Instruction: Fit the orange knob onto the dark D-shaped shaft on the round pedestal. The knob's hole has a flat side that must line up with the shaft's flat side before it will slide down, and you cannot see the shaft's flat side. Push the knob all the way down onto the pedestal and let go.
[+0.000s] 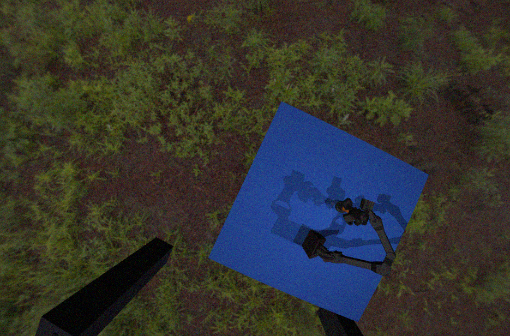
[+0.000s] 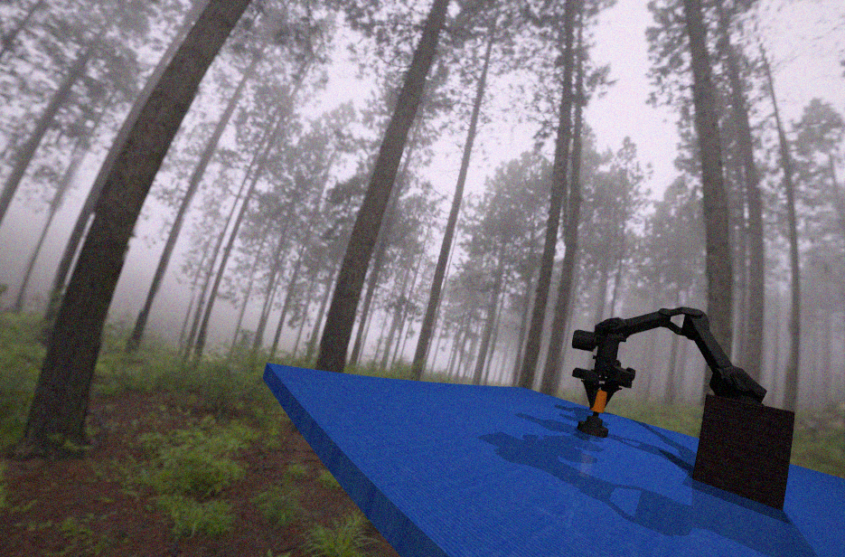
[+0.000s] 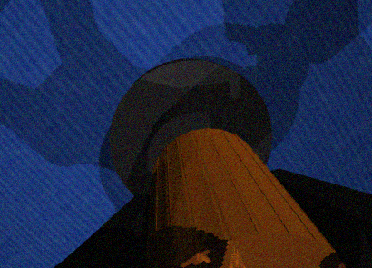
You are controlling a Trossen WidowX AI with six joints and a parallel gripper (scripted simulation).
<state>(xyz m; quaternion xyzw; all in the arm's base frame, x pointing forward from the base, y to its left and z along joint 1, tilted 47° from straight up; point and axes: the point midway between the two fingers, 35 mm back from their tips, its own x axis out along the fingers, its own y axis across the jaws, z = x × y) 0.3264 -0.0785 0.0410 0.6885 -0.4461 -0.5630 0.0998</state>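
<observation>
My gripper tip is now 2 cm below the orange knob. Round my gripper tip: dark round pedestal (4 cm below).
</observation>
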